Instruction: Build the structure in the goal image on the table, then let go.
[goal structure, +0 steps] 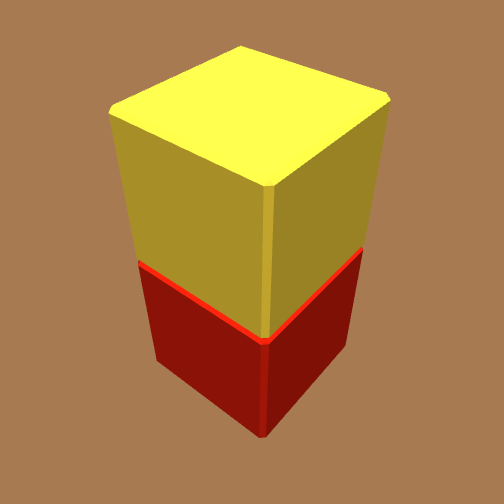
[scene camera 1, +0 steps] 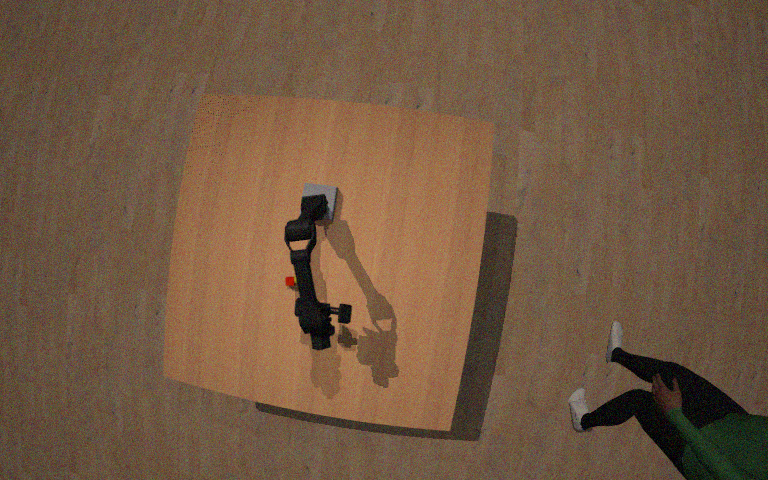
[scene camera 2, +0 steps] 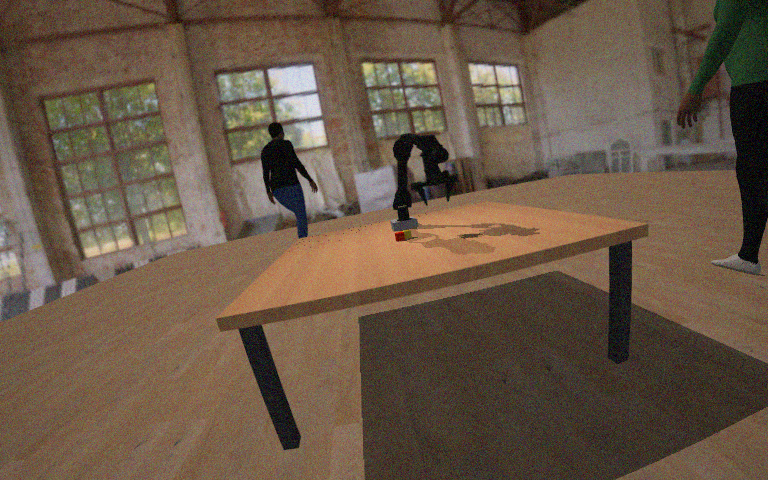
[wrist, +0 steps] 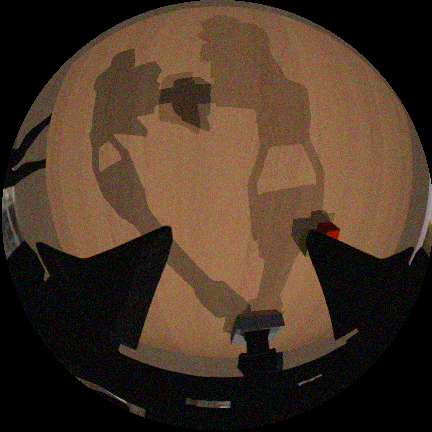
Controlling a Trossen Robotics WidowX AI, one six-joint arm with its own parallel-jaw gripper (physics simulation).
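Seen in the pictures: gripper, between the fingertips: [scene camera 2: 437, 203] [wrist: 243, 235]; arm's base, origin of its link: [scene camera 1: 317, 205] [scene camera 2: 404, 219] [wrist: 256, 334].
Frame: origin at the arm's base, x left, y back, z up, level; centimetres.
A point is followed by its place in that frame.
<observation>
A small red block [scene camera 1: 289, 281] {x -12.9, y -28.1, z -1.0 cm} [scene camera 2: 399, 236] {x -13.5, y -29.7, z -2.3 cm} [wrist: 328, 231] {x -11.7, y -29.7, z -1.0 cm} lies on the table [scene camera 1: 226, 169] {x -40.3, y 19.2, z -4.3 cm} [scene camera 2: 339, 268] {x -42.8, y -50.1, z -4.3 cm}. A yellow block [scene camera 1: 295, 280] {x -10.5, y -27.8, z -1.0 cm} [scene camera 2: 407, 233] {x -9.4, y -28.9, z -2.0 cm} [wrist: 304, 245] {x -7.7, y -27.4, z -1.9 cm} lies right beside it at the same height, and they look to be touching. The arm covers most of the yellow block in scene camera 1, and a fingertip partly covers the pair in the wrist view. My gripper [scene camera 2: 437, 200] {x 3.0, y -37.0, z 8.7 cm} [wrist: 243, 235] {x 3.0, y -37.0, z 8.7 cm} is open and empty, pointing down, well above the table. The blocks are off to the right in the wrist view, near the right fingertip.
The arm's grey base [scene camera 1: 331, 195] {x 5.4, y 3.5, z -0.1 cm} [scene camera 2: 404, 225] {x -1.8, y -4.2, z -2.3 cm} [wrist: 258, 320] {x -0.6, y -4.5, z -2.5 cm} stands on the table close to the blocks. Arm shadows fall across the table top. A person in green [scene camera 1: 722, 441] [scene camera 2: 748, 56] is off to one side, and a person in black [scene camera 2: 281, 164] stands behind the table.
</observation>
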